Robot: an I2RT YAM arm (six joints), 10 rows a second.
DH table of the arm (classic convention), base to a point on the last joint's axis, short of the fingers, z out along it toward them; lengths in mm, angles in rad. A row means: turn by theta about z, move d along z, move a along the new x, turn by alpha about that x. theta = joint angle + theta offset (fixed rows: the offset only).
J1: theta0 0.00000  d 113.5  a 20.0  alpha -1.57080
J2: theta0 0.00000  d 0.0  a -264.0  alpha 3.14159
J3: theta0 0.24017  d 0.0  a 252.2  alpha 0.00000
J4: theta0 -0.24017  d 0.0  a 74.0  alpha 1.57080
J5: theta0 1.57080  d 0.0  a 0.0  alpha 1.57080
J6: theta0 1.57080  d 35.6  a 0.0  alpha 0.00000
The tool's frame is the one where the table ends.
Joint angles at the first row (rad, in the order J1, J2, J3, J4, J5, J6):
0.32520, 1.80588, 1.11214, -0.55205, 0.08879, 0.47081
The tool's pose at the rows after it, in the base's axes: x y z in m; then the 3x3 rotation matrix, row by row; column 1 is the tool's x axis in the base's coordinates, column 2 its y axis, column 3 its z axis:
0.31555, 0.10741, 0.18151; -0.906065, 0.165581, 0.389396; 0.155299, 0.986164, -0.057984; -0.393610, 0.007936, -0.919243
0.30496, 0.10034, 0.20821; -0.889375, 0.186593, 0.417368; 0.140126, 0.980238, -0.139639; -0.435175, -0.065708, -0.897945
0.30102, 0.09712, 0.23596; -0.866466, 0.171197, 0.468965; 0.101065, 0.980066, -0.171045; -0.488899, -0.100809, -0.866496
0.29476, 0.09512, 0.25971; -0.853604, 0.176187, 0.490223; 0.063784, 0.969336, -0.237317; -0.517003, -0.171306, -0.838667
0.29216, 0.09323, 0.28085; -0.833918, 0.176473, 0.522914; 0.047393, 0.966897, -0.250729; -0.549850, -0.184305, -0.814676
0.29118, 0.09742, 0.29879; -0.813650, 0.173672, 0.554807; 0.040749, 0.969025, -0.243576; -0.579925, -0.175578, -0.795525
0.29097, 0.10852, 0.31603; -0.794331, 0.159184, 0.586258; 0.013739, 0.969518, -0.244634; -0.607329, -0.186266, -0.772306
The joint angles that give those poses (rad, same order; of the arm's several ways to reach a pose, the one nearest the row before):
0.34809, 1.72155, 1.11214, -0.60114, 0.18844, 0.48166
0.34822, 1.64329, 1.13199, -0.69300, 0.27720, 0.46952
0.34820, 1.58626, 1.17491, -0.74378, 0.32656, 0.42513
0.35743, 1.54940, 1.22844, -0.82816, 0.40479, 0.40054
0.35741, 1.52170, 1.27767, -0.86823, 0.43104, 0.37899
0.37260, 1.51251, 1.33274, -0.89737, 0.44320, 0.37889
0.40948, 1.52324, 1.40473, -0.93404, 0.47553, 0.37889

